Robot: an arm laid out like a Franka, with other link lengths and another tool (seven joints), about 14 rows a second.
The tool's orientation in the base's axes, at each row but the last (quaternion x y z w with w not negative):
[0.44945 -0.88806 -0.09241 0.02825]
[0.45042 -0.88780 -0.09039 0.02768]
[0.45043 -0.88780 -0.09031 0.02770]
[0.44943 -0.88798 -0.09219 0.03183]
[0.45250 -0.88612 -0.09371 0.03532]
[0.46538 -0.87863 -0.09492 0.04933]
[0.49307 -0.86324 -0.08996 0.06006]
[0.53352 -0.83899 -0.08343 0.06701]
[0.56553 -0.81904 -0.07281 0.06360]
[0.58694 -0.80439 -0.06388 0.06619]
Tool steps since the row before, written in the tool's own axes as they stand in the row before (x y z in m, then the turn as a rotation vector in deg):
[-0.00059 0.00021 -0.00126 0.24 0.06 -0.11]
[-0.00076 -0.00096 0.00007 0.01 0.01 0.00]
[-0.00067 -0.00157 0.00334 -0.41 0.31 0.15]
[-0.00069 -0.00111 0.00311 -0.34 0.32 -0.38]
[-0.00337 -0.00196 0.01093 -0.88 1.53 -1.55]
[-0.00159 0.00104 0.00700 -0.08 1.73 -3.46]
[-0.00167 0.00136 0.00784 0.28 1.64 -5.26]
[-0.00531 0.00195 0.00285 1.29 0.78 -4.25]
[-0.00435 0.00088 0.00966 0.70 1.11 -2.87]
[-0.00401 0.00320 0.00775 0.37 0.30 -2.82]
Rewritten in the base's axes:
[0.00035 0.00042 0.00130 -0.18 -0.17 0.11]
[0.00120 0.00007 -0.00022 -0.01 0.00 0.00]
[0.00121 0.00008 -0.00355 -0.02 0.53 -0.08]
[0.00086 0.00033 -0.00325 0.00 0.41 0.44]
[0.00193 0.00307 -0.01102 -0.47 1.38 1.84]
[-0.00117 0.00273 -0.00662 -0.75 0.60 3.75]
[-0.00181 0.00287 -0.00739 -0.51 0.07 5.49]
[-0.00006 0.00582 -0.00250 -0.38 -1.14 4.35]
[-0.00108 0.00484 -0.00941 -0.73 -0.40 3.04]
[-0.00319 0.00498 -0.00717 0.12 -0.33 2.84]

